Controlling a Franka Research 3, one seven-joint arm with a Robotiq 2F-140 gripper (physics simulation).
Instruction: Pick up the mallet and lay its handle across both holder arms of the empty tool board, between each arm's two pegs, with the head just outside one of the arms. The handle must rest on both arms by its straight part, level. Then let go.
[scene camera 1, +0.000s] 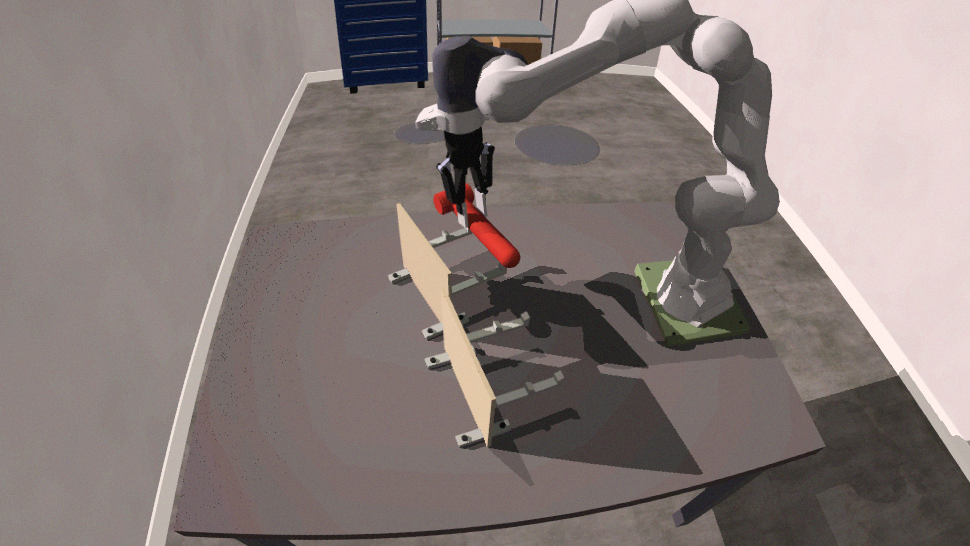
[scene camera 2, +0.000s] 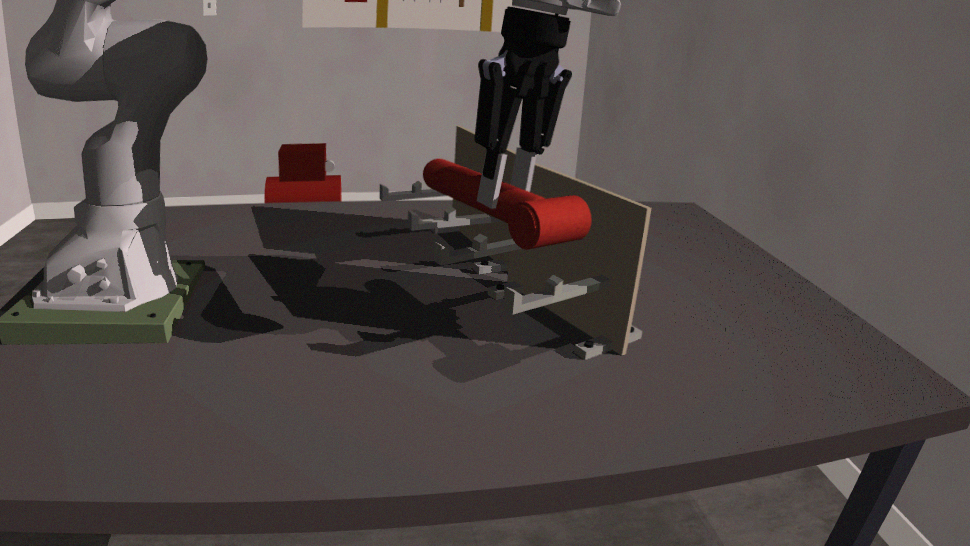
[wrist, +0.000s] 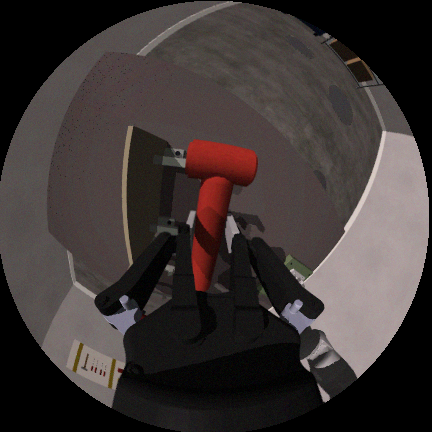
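Note:
The red mallet (scene camera 1: 494, 238) (scene camera 2: 456, 181) (wrist: 222, 162) hangs in the air, its handle about level and roughly parallel to the tool board (scene camera 1: 419, 261) (scene camera 2: 583, 271) (wrist: 142, 200), on the arm side. My gripper (scene camera 1: 473, 215) (scene camera 2: 505, 186) (wrist: 210, 220) points down, shut on the handle near the head. In scene camera 2, the head is above the board's outer holder arm (scene camera 2: 536, 297) with a visible gap. In the wrist view, the head covers part of that arm (wrist: 172, 161). The inner holder arm (scene camera 1: 475, 280) lies below the handle's free end. Both arms carry pegs; the mallet partly hides them.
A second board (scene camera 1: 468, 369) with two similar arms stands in line with the first, nearer scene camera 1. The robot's green base plate (scene camera 1: 648, 274) (scene camera 2: 88, 330) is on the arm side of the boards. A blue drawer cabinet (scene camera 1: 383, 40) stands beyond the table (scene camera 1: 305, 434).

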